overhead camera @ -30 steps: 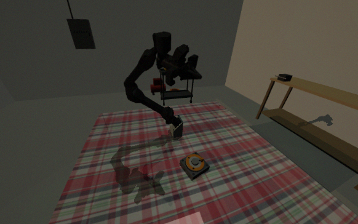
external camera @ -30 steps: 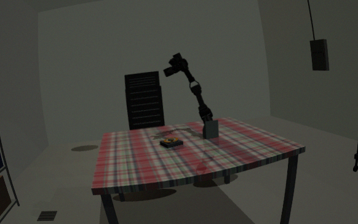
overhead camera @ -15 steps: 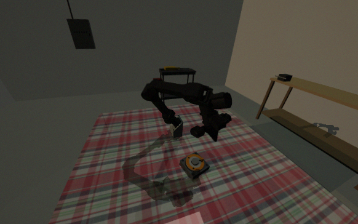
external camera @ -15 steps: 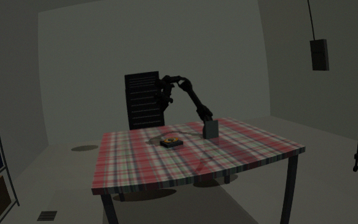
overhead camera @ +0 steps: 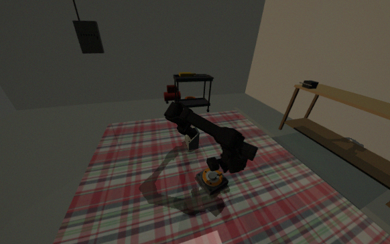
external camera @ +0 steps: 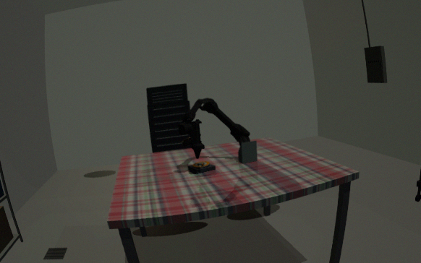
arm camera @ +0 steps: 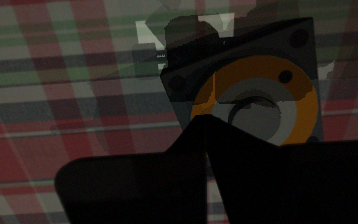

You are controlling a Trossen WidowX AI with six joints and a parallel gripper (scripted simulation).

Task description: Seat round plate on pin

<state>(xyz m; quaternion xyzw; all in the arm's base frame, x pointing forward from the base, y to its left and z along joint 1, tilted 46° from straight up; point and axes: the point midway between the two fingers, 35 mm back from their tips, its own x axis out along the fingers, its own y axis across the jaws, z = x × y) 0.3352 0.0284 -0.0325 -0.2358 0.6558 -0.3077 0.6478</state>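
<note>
My gripper tip is 6 cm above the base, 5 cm to the left of it and 3 cm past it.
</note>
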